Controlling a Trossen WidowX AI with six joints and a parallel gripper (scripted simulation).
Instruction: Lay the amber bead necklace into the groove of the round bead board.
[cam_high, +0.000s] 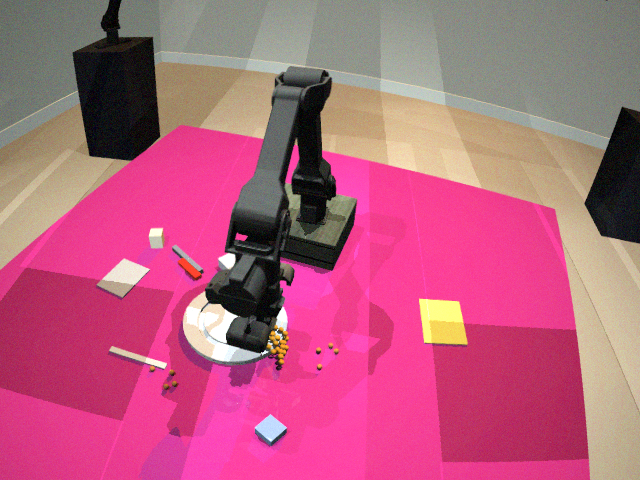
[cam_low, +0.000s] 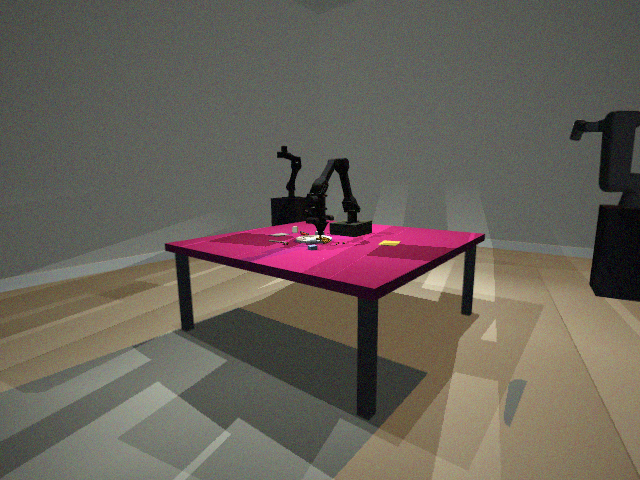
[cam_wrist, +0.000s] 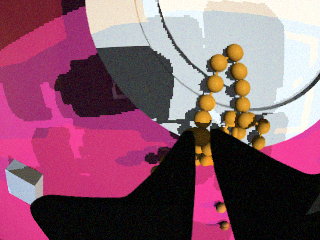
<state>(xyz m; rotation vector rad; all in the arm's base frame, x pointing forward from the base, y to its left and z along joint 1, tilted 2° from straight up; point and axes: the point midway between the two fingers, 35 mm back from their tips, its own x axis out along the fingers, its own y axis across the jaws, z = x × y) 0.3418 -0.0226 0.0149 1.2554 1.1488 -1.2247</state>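
My gripper tip is now 7 cm to the left of the round bead board, 5 cm past it and 3 cm above it. From my gripper tip the other things lie so: white block (20 cm behind, 12 cm to the right, 3 cm below); blue block (17 cm ahead, 5 cm to the left, 3 cm below); white strip (22 cm to the right, 9 cm ahead, 4 cm below).
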